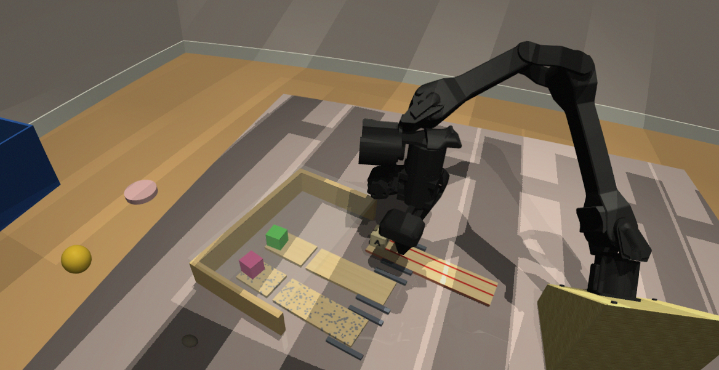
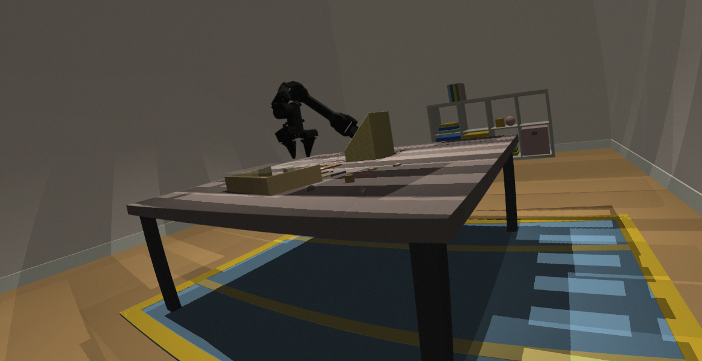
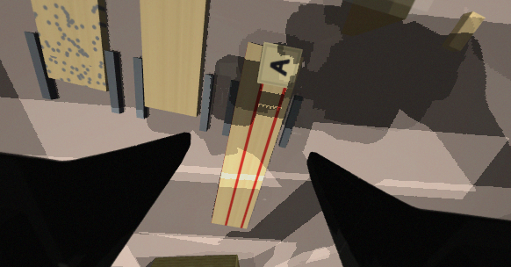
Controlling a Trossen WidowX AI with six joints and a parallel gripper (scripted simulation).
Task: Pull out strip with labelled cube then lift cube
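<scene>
My gripper tip is now 60 mm short of the labelled cube, 20 mm to the left of it and 40 mm above it. Also, from my gripper tip: strip (50 mm behind, 10 mm to the left, 60 mm below); then pebble (280 mm ahead, 290 mm to the left, 60 mm below).
</scene>
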